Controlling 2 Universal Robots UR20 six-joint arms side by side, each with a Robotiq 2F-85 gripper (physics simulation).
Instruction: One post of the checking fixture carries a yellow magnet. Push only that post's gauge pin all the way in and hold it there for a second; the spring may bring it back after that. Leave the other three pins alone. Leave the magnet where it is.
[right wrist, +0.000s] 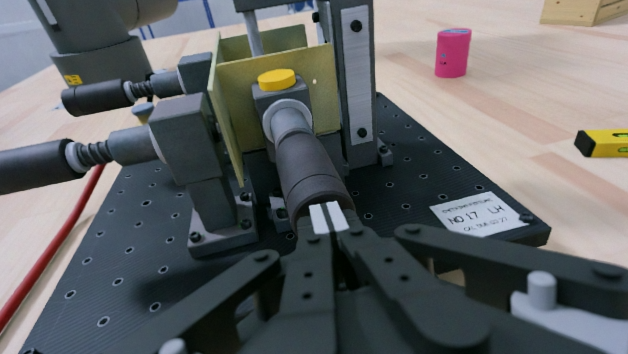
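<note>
The yellow magnet (276, 80) sits on top of the grey head of the front post (283, 100). That post's gauge pin (311, 167) points toward the camera; its dark knob sits right up against the light collar, with no spring coils showing between them. My right gripper (325, 221) is shut and empty, its white fingertips against the outer end of this knob. Two other gauge pins, a far one (96, 97) and a nearer one (36, 165), stick out to the left with their springs showing. The fourth pin cannot be made out. My left gripper does not show.
The black perforated base plate (192, 280) carries the posts, a yellow-green bracket (230, 107) and a tall grey column (356, 85). A red cable (55, 245) runs along the left. A pink container (452, 54), a yellow spirit level (607, 143) and a wooden crate (570, 12) stand right.
</note>
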